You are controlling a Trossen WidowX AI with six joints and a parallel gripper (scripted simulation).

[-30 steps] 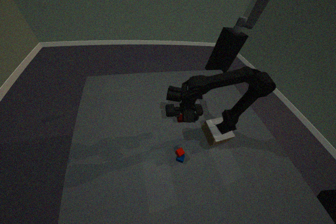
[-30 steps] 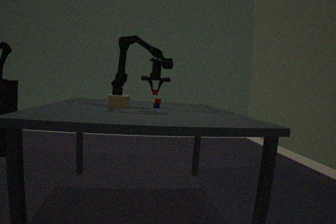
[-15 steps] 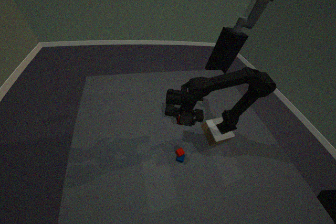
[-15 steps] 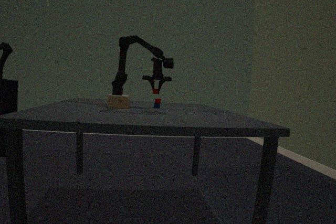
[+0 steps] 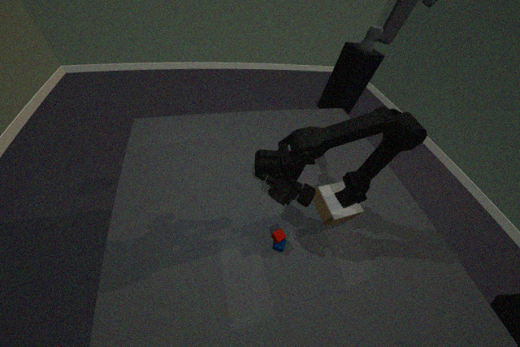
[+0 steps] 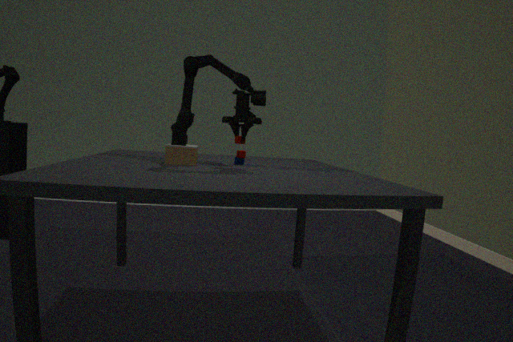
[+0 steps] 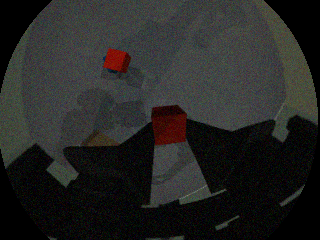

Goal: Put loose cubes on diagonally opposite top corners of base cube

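The blue cube lies 140 mm to the left of my gripper tip, 110 mm below it and 30 mm ahead of it.
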